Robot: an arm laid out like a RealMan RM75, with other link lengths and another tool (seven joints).
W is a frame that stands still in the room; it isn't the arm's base.
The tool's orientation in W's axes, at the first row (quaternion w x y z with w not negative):
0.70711, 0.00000, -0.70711, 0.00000
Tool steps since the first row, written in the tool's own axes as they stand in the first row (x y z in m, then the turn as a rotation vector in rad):
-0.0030, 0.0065, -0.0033, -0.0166, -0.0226, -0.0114
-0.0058, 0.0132, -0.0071, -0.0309, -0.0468, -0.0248
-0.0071, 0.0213, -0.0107, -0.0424, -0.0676, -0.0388
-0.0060, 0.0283, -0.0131, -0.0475, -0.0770, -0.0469
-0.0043, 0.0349, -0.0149, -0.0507, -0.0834, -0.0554
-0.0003, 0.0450, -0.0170, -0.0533, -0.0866, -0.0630
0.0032, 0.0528, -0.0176, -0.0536, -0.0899, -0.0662
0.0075, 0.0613, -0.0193, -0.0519, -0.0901, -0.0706
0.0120, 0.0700, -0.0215, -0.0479, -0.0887, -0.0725
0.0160, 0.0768, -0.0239, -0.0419, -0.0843, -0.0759
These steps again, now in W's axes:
0.0033, 0.0065, -0.0030, 0.0114, -0.0226, -0.0166
0.0071, 0.0132, -0.0058, 0.0248, -0.0468, -0.0309
0.0107, 0.0213, -0.0071, 0.0388, -0.0676, -0.0424
0.0131, 0.0283, -0.0060, 0.0469, -0.0770, -0.0475
0.0149, 0.0349, -0.0043, 0.0554, -0.0834, -0.0507
0.0170, 0.0450, -0.0003, 0.0630, -0.0866, -0.0533
0.0176, 0.0528, 0.0032, 0.0662, -0.0899, -0.0536
0.0193, 0.0613, 0.0075, 0.0706, -0.0901, -0.0519
0.0215, 0.0700, 0.0120, 0.0725, -0.0887, -0.0479
0.0239, 0.0768, 0.0160, 0.0759, -0.0843, -0.0419

